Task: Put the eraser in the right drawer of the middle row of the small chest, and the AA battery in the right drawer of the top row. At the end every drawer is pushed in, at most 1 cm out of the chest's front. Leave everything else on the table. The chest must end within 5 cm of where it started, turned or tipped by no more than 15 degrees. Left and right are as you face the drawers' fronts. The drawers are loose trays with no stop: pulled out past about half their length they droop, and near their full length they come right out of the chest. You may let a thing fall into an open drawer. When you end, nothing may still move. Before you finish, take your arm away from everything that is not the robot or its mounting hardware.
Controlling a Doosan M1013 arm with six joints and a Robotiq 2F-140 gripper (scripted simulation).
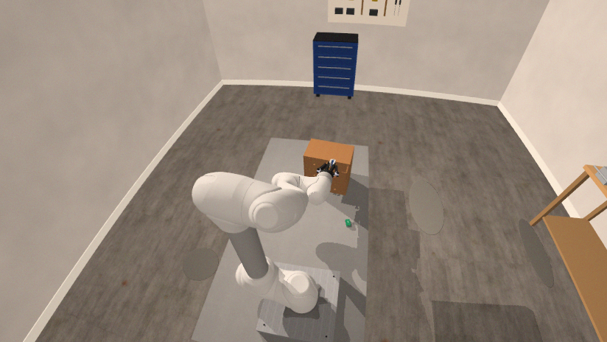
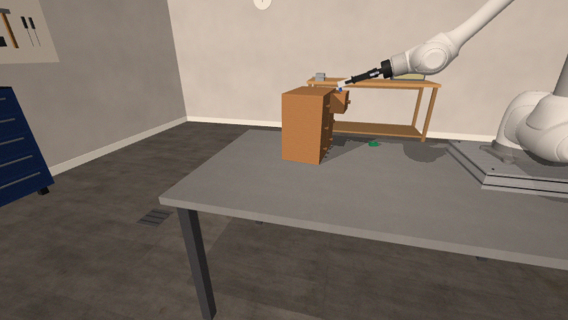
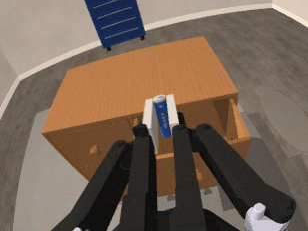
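The blue AA battery lies 20 mm ahead of my hand, 10 mm to the right of it and 20 mm below it.
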